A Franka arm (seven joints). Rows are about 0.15 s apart.
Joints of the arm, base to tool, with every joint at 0 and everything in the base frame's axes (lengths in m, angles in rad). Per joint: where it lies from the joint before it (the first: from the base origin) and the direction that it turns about. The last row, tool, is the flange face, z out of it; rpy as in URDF.
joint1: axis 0 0 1 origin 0 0 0.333
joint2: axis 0 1 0 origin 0 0 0
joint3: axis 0 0 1 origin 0 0 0.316
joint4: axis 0 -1 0 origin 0.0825 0 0
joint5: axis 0 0 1 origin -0.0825 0 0.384
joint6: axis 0 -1 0 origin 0 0 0
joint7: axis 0 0 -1 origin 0.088 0 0
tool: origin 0 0 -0.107 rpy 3.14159 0 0
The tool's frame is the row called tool.
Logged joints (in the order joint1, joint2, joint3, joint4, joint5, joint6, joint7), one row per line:
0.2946, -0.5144, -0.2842, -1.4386, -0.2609, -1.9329, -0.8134
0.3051, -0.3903, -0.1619, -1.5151, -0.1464, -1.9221, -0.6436
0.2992, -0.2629, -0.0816, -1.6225, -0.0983, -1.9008, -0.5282
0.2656, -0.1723, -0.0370, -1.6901, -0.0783, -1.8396, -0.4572
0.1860, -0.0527, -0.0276, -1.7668, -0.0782, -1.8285, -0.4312
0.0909, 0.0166, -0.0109, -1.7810, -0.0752, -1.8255, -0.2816
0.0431, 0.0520, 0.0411, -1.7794, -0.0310, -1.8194, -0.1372
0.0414, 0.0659, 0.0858, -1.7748, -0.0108, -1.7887, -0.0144
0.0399, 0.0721, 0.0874, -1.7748, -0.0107, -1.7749, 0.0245
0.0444, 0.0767, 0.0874, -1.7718, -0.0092, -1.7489, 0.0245
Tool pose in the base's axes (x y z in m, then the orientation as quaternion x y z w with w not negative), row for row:
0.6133, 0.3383, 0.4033, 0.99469, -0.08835, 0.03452, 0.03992
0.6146, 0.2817, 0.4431, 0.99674, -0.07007, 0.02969, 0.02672
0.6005, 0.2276, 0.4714, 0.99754, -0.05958, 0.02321, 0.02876
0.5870, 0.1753, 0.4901, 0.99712, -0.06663, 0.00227, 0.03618
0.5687, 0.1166, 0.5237, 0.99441, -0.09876, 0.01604, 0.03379
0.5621, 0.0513, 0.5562, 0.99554, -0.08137, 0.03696, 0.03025
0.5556, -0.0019, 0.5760, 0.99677, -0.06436, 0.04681, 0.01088
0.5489, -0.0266, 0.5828, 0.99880, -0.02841, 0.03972, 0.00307
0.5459, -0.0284, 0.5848, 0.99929, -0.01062, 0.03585, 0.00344
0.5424, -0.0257, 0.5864, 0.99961, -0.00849, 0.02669, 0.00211
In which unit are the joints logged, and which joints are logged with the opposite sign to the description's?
The joints are logged in radians. Opposite sign: joint2, joint3, joint6, joint7.
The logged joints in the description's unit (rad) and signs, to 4 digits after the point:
0.2946, 0.5144, 0.2842, -1.4386, -0.2609, 1.9329, 0.8134
0.3051, 0.3903, 0.1619, -1.5151, -0.1464, 1.9221, 0.6436
0.2992, 0.2629, 0.0816, -1.6225, -0.0983, 1.9008, 0.5282
0.2656, 0.1723, 0.0370, -1.6901, -0.0783, 1.8396, 0.4572
0.1860, 0.0527, 0.0276, -1.7668, -0.0782, 1.8285, 0.4312
0.0909, -0.0166, 0.0109, -1.7810, -0.0752, 1.8255, 0.2816
0.0431, -0.0520, -0.0411, -1.7794, -0.0310, 1.8194, 0.1372
0.0414, -0.0659, -0.0858, -1.7748, -0.0108, 1.7887, 0.0144
0.0399, -0.0721, -0.0874, -1.7748, -0.0107, 1.7749, -0.0245
0.0444, -0.0767, -0.0874, -1.7718, -0.0092, 1.7489, -0.0245

